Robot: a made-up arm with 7 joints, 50 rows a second.
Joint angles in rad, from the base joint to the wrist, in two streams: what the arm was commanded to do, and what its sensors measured. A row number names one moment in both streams.
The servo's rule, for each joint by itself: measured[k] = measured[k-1] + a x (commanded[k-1-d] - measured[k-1]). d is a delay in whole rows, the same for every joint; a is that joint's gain. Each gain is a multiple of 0.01, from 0.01 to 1. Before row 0 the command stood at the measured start. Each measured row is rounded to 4 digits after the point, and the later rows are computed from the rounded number. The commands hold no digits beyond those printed.
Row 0, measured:
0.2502, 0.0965, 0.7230, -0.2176, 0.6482, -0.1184, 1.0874
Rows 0 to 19, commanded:
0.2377, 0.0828, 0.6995, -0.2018, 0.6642, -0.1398, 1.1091
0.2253, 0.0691, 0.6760, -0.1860, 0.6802, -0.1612, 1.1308
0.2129, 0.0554, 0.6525, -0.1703, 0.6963, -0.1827, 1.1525
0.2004, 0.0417, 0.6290, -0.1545, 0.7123, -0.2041, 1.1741
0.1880, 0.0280, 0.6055, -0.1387, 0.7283, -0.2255, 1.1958
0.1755, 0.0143, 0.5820, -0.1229, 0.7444, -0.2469, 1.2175
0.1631, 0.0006, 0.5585, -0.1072, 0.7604, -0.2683, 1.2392
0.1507, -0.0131, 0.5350, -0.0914, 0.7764, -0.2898, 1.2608
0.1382, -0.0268, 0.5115, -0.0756, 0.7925, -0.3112, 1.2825
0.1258, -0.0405, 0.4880, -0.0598, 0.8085, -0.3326, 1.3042
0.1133, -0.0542, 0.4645, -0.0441, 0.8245, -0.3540, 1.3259
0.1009, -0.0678, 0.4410, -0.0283, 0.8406, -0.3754, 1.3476
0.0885, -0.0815, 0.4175, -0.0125, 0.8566, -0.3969, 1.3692
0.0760, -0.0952, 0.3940, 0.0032, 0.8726, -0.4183, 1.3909
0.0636, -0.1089, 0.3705, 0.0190, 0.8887, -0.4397, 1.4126
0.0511, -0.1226, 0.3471, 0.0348, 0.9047, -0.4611, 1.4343
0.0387, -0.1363, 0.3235, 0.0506, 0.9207, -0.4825, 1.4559
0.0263, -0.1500, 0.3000, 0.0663, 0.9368, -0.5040, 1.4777
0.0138, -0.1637, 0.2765, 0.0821, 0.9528, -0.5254, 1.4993
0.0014, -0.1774, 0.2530, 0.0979, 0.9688, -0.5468, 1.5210
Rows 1 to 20, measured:
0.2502, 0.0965, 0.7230, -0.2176, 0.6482, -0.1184, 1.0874
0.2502, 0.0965, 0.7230, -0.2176, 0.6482, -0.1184, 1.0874
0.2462, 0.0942, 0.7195, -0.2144, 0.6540, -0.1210, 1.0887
0.2395, 0.0899, 0.7130, -0.2087, 0.6634, -0.1258, 1.0912
0.2310, 0.0840, 0.7039, -0.2010, 0.6752, -0.1326, 1.0949
0.2212, 0.0768, 0.6927, -0.1917, 0.6886, -0.1412, 1.0997
0.2106, 0.0685, 0.6796, -0.1811, 0.7029, -0.1513, 1.1055
0.1994, 0.0593, 0.6650, -0.1695, 0.7178, -0.1628, 1.1122
0.1878, 0.0493, 0.6490, -0.1570, 0.7331, -0.1755, 1.1198
0.1759, 0.0387, 0.6319, -0.1439, 0.7487, -0.1892, 1.1283
0.1638, 0.0276, 0.6138, -0.1302, 0.7645, -0.2038, 1.1376
0.1516, 0.0160, 0.5949, -0.1161, 0.7803, -0.2193, 1.1476
0.1393, 0.0041, 0.5753, -0.1017, 0.7962, -0.2355, 1.1583
0.1270, -0.0081, 0.5552, -0.0870, 0.8122, -0.2523, 1.1697
0.1147, -0.0206, 0.5345, -0.0721, 0.8282, -0.2697, 1.1817
0.1023, -0.0333, 0.5134, -0.0570, 0.8442, -0.2875, 1.1943
0.0899, -0.0462, 0.4920, -0.0418, 0.8602, -0.3058, 1.2074
0.0775, -0.0592, 0.4703, -0.0265, 0.8762, -0.3244, 1.2210
0.0651, -0.0723, 0.4483, -0.0111, 0.8922, -0.3434, 1.2351
0.0527, -0.0855, 0.4261, 0.0044, 0.9083, -0.3627, 1.2497
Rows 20 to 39, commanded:
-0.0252, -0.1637, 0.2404, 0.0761, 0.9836, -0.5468, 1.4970
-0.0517, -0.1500, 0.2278, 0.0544, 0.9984, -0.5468, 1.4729
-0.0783, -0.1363, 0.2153, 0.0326, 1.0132, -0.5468, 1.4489
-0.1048, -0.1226, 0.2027, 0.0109, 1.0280, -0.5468, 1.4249
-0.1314, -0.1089, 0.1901, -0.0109, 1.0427, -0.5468, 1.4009
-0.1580, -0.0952, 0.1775, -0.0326, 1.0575, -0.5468, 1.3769
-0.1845, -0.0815, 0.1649, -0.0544, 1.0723, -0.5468, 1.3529
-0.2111, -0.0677, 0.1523, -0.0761, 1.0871, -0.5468, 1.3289
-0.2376, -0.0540, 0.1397, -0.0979, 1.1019, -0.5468, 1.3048
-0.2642, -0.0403, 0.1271, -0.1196, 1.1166, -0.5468, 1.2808
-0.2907, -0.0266, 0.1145, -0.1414, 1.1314, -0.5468, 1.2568
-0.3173, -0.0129, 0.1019, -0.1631, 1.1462, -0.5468, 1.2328
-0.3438, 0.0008, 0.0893, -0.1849, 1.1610, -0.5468, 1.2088
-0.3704, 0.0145, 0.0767, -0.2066, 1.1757, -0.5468, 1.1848
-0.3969, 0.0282, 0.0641, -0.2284, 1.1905, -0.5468, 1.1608
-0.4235, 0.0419, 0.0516, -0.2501, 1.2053, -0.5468, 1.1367
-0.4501, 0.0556, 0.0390, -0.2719, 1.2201, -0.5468, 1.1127
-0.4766, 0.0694, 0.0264, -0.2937, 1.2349, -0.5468, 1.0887
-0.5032, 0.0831, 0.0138, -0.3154, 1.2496, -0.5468, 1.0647
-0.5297, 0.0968, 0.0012, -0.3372, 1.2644, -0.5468, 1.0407
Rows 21 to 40, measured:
0.0403, -0.0988, 0.4037, 0.0199, 0.9243, -0.3822, 1.2647
0.0279, -0.1122, 0.3811, 0.0355, 0.9403, -0.4020, 1.2801
0.0109, -0.1210, 0.3600, 0.0436, 0.9559, -0.4194, 1.2931
-0.0091, -0.1259, 0.3402, 0.0458, 0.9712, -0.4347, 1.3039
-0.0312, -0.1277, 0.3215, 0.0432, 0.9863, -0.4482, 1.3126
-0.0548, -0.1268, 0.3037, 0.0367, 1.0013, -0.4600, 1.3193
-0.0793, -0.1238, 0.2867, 0.0272, 1.0162, -0.4704, 1.3242
-0.1045, -0.1189, 0.2703, 0.0152, 1.0311, -0.4796, 1.3274
-0.1301, -0.1125, 0.2545, 0.0013, 1.0459, -0.4877, 1.3289
-0.1560, -0.1049, 0.2392, -0.0142, 1.0607, -0.4948, 1.3289
-0.1821, -0.0962, 0.2243, -0.0309, 1.0755, -0.5010, 1.3275
-0.2084, -0.0867, 0.2097, -0.0486, 1.0903, -0.5065, 1.3247
-0.2347, -0.0765, 0.1954, -0.0672, 1.1051, -0.5113, 1.3206
-0.2611, -0.0657, 0.1814, -0.0864, 1.1199, -0.5156, 1.3153
-0.2876, -0.0544, 0.1676, -0.1061, 1.1347, -0.5193, 1.3089
-0.3141, -0.0427, 0.1540, -0.1262, 1.1495, -0.5226, 1.3015
-0.3406, -0.0306, 0.1405, -0.1466, 1.1643, -0.5255, 1.2931
-0.3671, -0.0183, 0.1272, -0.1673, 1.1791, -0.5281, 1.2837
-0.3937, -0.0057, 0.1140, -0.1882, 1.1939, -0.5303, 1.2734
-0.4202, 0.0071, 0.1009, -0.2093, 1.2087, -0.5323, 1.2623

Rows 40 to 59, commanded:
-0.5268, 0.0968, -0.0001, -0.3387, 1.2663, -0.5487, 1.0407
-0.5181, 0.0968, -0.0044, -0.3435, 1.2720, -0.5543, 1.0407
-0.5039, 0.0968, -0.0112, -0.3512, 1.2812, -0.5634, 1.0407
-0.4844, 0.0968, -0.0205, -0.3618, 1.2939, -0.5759, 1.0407
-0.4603, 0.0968, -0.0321, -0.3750, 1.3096, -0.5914, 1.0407
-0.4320, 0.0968, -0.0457, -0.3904, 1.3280, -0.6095, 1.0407
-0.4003, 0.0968, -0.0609, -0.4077, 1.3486, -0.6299, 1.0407
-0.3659, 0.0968, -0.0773, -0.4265, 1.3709, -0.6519, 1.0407
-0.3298, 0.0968, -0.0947, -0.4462, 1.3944, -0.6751, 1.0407
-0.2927, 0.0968, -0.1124, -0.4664, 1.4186, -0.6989, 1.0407
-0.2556, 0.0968, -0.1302, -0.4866, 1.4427, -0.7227, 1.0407
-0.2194, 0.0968, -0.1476, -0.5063, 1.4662, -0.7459, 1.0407
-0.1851, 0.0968, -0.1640, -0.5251, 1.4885, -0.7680, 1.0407
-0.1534, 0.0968, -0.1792, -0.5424, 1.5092, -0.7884, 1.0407
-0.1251, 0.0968, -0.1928, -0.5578, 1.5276, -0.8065, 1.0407
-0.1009, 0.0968, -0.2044, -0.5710, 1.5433, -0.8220, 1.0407
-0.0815, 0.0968, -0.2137, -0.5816, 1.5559, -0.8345, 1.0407
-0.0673, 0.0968, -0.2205, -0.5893, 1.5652, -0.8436, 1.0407
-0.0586, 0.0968, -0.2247, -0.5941, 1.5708, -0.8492, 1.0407
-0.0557, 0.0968, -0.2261, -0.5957, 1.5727, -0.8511, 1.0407
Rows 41 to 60, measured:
-0.4468, 0.0200, 0.0878, -0.2305, 1.2234, -0.5340, 1.2504
-0.4733, 0.0331, 0.0748, -0.2518, 1.2382, -0.5355, 1.2378
-0.4904, 0.0439, 0.0636, -0.2692, 1.2483, -0.5371, 1.2260
-0.4993, 0.0529, 0.0534, -0.2841, 1.2568, -0.5392, 1.2149
-0.5008, 0.0604, 0.0437, -0.2975, 1.2656, -0.5421, 1.2044
-0.4956, 0.0666, 0.0341, -0.3104, 1.2758, -0.5462, 1.1946
-0.4843, 0.0717, 0.0242, -0.3233, 1.2880, -0.5516, 1.1854
-0.4676, 0.0760, 0.0137, -0.3367, 1.3024, -0.5585, 1.1767
-0.4461, 0.0795, 0.0025, -0.3509, 1.3190, -0.5671, 1.1685
-0.4204, 0.0824, -0.0095, -0.3660, 1.3377, -0.5773, 1.1608
-0.3914, 0.0848, -0.0223, -0.3820, 1.3581, -0.5890, 1.1536
-0.3598, 0.0868, -0.0358, -0.3989, 1.3799, -0.6022, 1.1468
-0.3265, 0.0885, -0.0500, -0.4164, 1.4025, -0.6167, 1.1404
-0.2922, 0.0899, -0.0646, -0.4344, 1.4254, -0.6322, 1.1344
-0.2579, 0.0911, -0.0795, -0.4525, 1.4481, -0.6485, 1.1288
-0.2245, 0.0921, -0.0945, -0.4705, 1.4701, -0.6653, 1.1235
-0.1927, 0.0929, -0.1092, -0.4880, 1.4908, -0.6822, 1.1185
-0.1633, 0.0936, -0.1235, -0.5046, 1.5097, -0.6990, 1.1138
-0.1371, 0.0941, -0.1370, -0.5200, 1.5263, -0.7153, 1.1094
-0.1148, 0.0946, -0.1495, -0.5339, 1.5403, -0.7307, 1.1053

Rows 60 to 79, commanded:
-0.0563, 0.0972, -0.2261, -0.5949, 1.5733, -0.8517, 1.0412
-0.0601, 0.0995, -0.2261, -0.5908, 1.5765, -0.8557, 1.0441
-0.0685, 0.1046, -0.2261, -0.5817, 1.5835, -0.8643, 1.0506
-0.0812, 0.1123, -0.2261, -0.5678, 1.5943, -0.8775, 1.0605
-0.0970, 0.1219, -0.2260, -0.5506, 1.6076, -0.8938, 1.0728
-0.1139, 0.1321, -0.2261, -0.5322, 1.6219, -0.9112, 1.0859
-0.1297, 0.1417, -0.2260, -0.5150, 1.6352, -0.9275, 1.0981
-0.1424, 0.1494, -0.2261, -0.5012, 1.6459, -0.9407, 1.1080
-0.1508, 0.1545, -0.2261, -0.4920, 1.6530, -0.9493, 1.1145
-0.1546, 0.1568, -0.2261, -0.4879, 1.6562, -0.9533, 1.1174
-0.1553, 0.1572, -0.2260, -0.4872, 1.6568, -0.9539, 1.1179
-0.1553, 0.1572, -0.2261, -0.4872, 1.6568, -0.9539, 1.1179
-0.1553, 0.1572, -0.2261, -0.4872, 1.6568, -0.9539, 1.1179
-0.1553, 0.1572, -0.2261, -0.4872, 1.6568, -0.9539, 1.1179
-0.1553, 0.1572, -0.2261, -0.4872, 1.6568, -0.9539, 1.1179
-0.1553, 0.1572, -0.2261, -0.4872, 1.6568, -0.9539, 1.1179
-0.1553, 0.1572, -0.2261, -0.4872, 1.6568, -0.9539, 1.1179
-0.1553, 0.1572, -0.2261, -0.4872, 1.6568, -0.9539, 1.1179
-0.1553, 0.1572, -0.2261, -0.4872, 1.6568, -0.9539, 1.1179
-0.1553, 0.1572, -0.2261, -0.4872, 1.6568, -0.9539, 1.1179
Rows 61 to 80, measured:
-0.0968, 0.0950, -0.1608, -0.5459, 1.5513, -0.7449, 1.1014
-0.0836, 0.0953, -0.1706, -0.5559, 1.5590, -0.7576, 1.0978
-0.0749, 0.0956, -0.1789, -0.5637, 1.5641, -0.7689, 1.0944
-0.0702, 0.0963, -0.1860, -0.5691, 1.5686, -0.7793, 1.0914
-0.0697, 0.0977, -0.1920, -0.5716, 1.5740, -0.7895, 1.0890
-0.0734, 0.1002, -0.1971, -0.5708, 1.5813, -0.8001, 1.0873
-0.0810, 0.1039, -0.2014, -0.5668, 1.5908, -0.8113, 1.0864
-0.0915, 0.1087, -0.2051, -0.5599, 1.6020, -0.8233, 1.0864
-0.1037, 0.1143, -0.2082, -0.5509, 1.6140, -0.8358, 1.0871
-0.1161, 0.1203, -0.2109, -0.5410, 1.6255, -0.8484, 1.0884
-0.1272, 0.1261, -0.2132, -0.5312, 1.6354, -0.8605, 1.0900
-0.1360, 0.1313, -0.2151, -0.5225, 1.6429, -0.8716, 1.0916
-0.1422, 0.1357, -0.2167, -0.5154, 1.6479, -0.8815, 1.0932
-0.1464, 0.1394, -0.2181, -0.5098, 1.6511, -0.8902, 1.0947
-0.1492, 0.1424, -0.2193, -0.5053, 1.6532, -0.8978, 1.0961
-0.1512, 0.1449, -0.2203, -0.5017, 1.6545, -0.9045, 1.0974
-0.1525, 0.1470, -0.2212, -0.4988, 1.6553, -0.9104, 1.0986
-0.1534, 0.1487, -0.2219, -0.4965, 1.6558, -0.9156, 1.0998
-0.1540, 0.1501, -0.2225, -0.4946, 1.6562, -0.9202, 1.1009
-0.1544, 0.1513, -0.2230, -0.4931, 1.6564, -0.9242, 1.1019

